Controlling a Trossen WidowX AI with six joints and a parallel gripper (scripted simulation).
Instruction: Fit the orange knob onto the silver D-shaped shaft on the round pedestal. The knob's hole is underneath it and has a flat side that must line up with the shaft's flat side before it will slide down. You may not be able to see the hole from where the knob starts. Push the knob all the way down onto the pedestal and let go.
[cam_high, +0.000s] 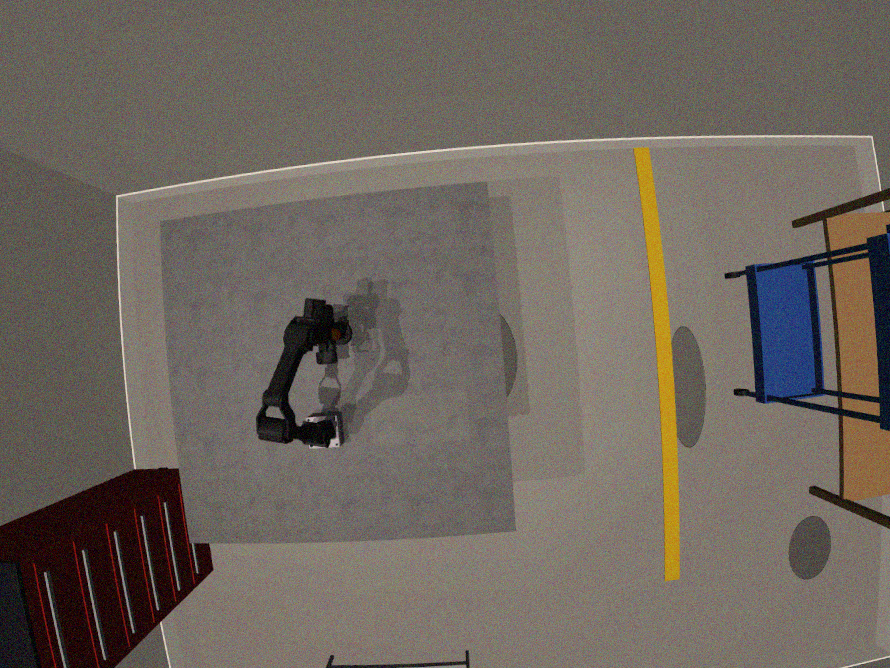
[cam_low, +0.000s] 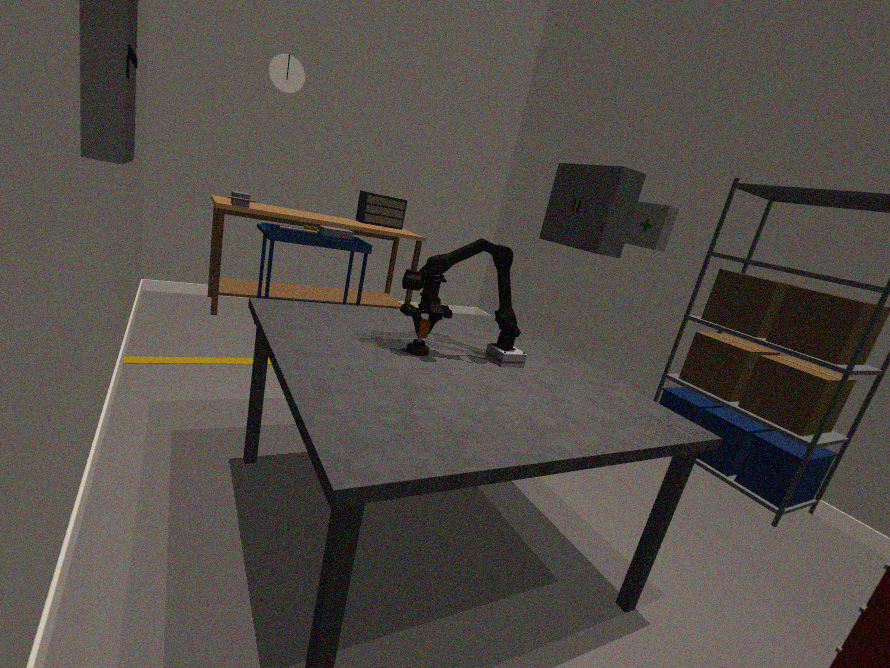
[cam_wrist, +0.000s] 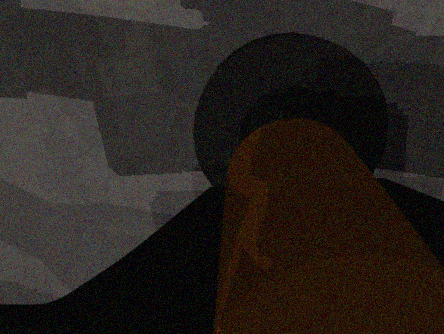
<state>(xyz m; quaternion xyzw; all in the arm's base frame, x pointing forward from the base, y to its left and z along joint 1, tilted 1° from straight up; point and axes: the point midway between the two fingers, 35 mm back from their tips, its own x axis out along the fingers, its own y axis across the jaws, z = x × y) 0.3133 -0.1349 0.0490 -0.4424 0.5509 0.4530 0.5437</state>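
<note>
My gripper tip is now 10 mm short of the dark round pedestal and 40 mm above it. The rest, counted from my gripper tip: orange knob (30 mm above).
</note>
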